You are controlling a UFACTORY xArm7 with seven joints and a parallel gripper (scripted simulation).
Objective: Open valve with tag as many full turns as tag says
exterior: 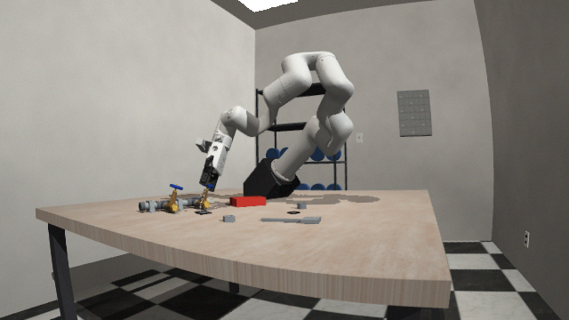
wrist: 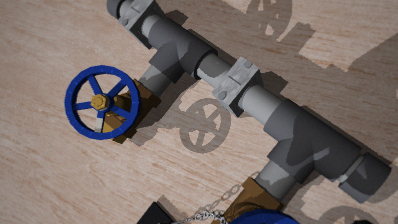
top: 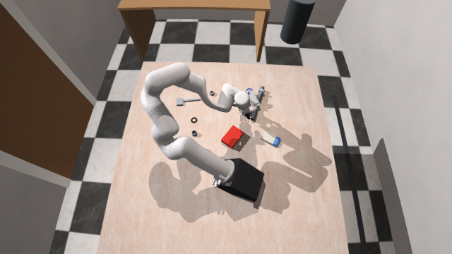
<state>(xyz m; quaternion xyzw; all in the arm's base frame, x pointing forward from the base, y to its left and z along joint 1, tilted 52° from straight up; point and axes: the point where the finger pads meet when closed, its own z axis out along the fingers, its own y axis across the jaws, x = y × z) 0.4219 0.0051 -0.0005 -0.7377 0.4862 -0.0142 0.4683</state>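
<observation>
My hand is 80 mm above the black tag, 70 mm short of it and 60 mm to the right of it. Round my hand: red block 170 mm behind, 70 mm below, 20 mm to the left; then white box 200 mm to the right, 120 mm behind, 80 mm below; then grey flat tool 390 mm to the left, 80 mm below.
</observation>
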